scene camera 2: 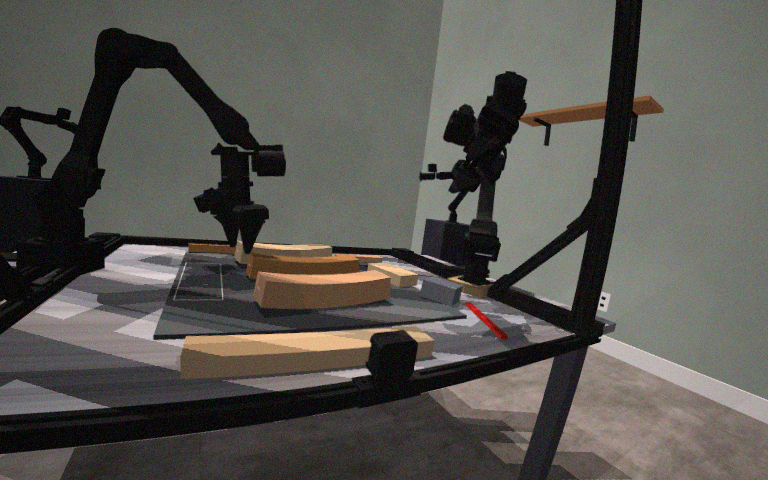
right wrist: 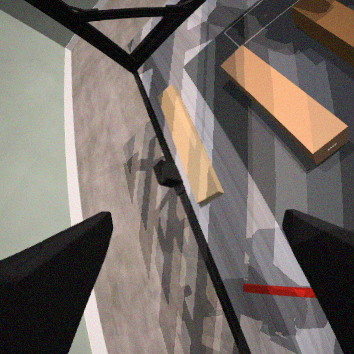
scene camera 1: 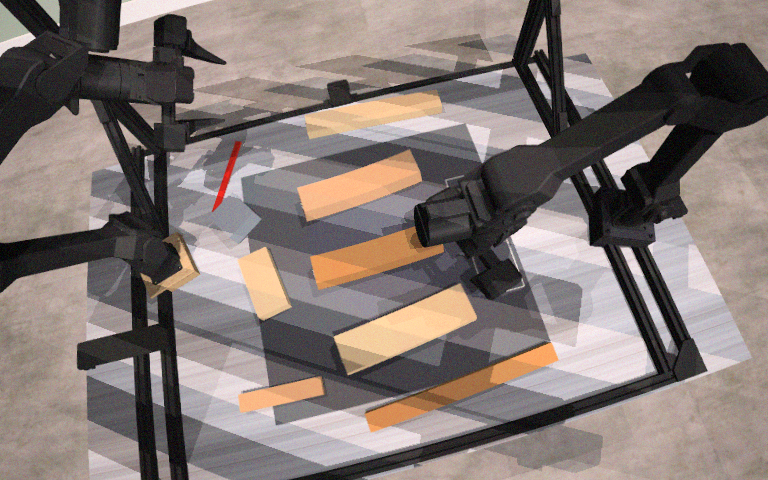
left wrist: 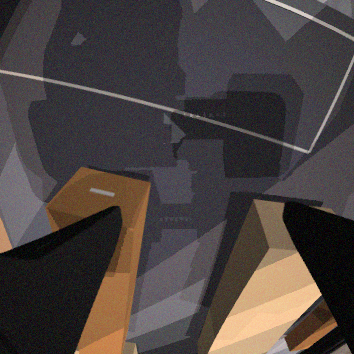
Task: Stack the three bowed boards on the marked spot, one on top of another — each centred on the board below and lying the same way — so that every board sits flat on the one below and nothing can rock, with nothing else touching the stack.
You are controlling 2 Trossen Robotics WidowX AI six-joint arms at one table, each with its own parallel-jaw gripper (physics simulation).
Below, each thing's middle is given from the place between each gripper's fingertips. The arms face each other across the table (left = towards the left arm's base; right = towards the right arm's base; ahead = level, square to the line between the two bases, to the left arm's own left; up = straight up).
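Labels:
Pale board (scene camera 1: 359, 348): 10 cm to the right of my left hand, 11 cm ahead of it and 2 cm below it. The long orange plank (scene camera 1: 443, 394) is 2 cm to the right of my left hand, 21 cm ahead of it and 4 cm below it; the grey block (scene camera 1: 232, 216) is 14 cm behind that left hand, 42 cm to the right of it and 3 cm below it.
The grey block is 70 mm to the right of my right hand, 110 mm ahead of it and 230 mm below it. Counted from my right hand, the pale board is 250 mm to the left, 360 mm ahead and 220 mm below, and the long orange plank is 340 mm to the left, 460 mm ahead and 240 mm below.

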